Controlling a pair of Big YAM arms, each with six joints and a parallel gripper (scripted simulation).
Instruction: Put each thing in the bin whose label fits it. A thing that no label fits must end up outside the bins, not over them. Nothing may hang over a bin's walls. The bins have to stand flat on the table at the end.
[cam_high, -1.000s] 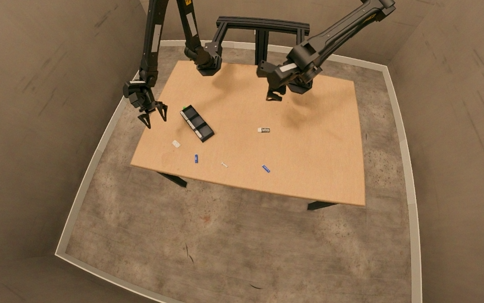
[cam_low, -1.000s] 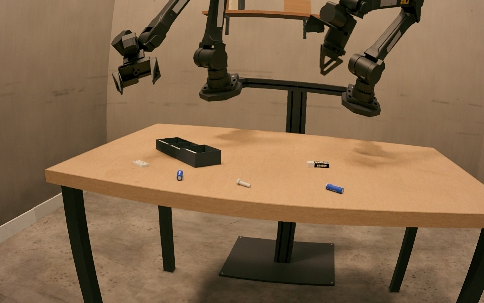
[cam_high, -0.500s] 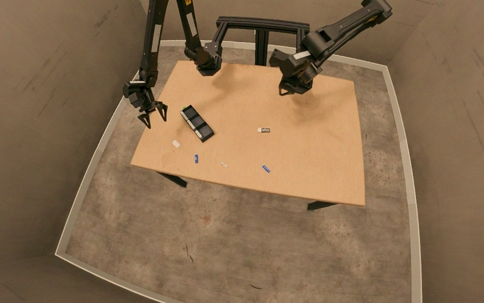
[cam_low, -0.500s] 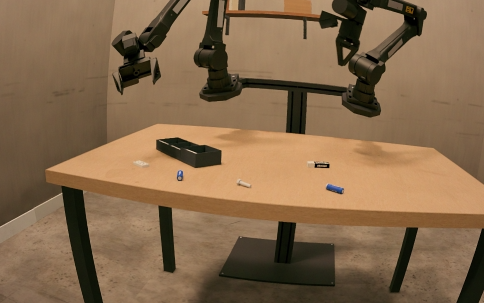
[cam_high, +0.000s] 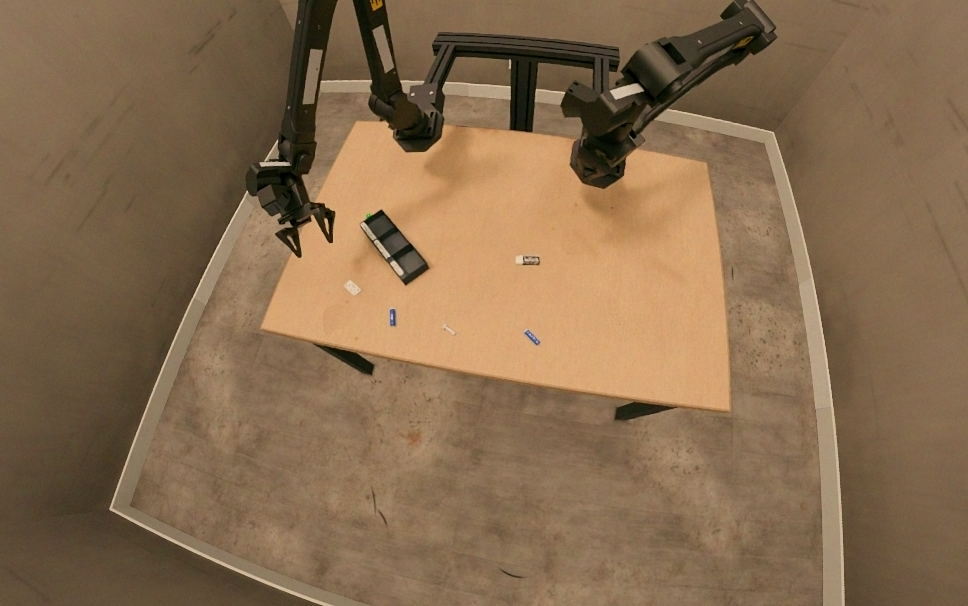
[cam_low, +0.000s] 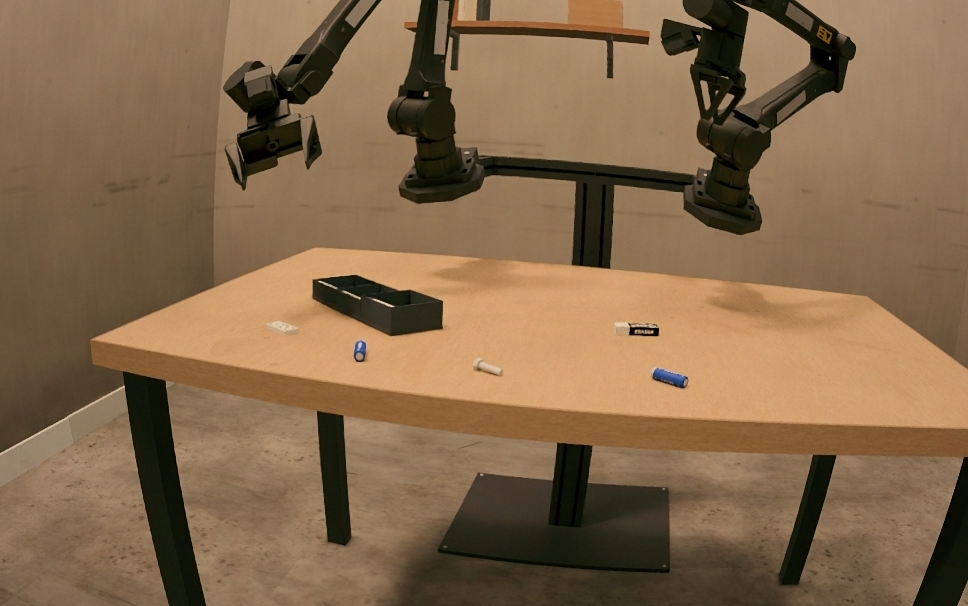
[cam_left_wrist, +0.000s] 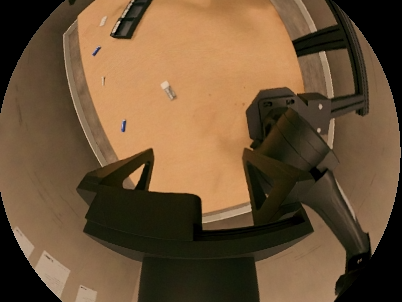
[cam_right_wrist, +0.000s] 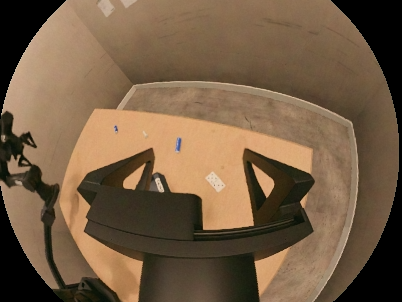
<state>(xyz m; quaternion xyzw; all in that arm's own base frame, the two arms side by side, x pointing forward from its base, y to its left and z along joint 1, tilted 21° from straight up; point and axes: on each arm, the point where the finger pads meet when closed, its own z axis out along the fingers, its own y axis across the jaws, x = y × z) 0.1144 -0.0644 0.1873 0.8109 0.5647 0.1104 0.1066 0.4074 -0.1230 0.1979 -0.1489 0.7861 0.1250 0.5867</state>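
Right now my right hand is 200 mm above the black bin tray, 150 mm past it and 90 mm to the right of it. From my right hand the other things lie so: green die: 230 mm behind, 210 mm below, 30 mm to the right; then white bolt: 320 mm to the left, 210 mm below, 40 mm ahead; then flat white block: 210 mm below, 20 mm to the left.
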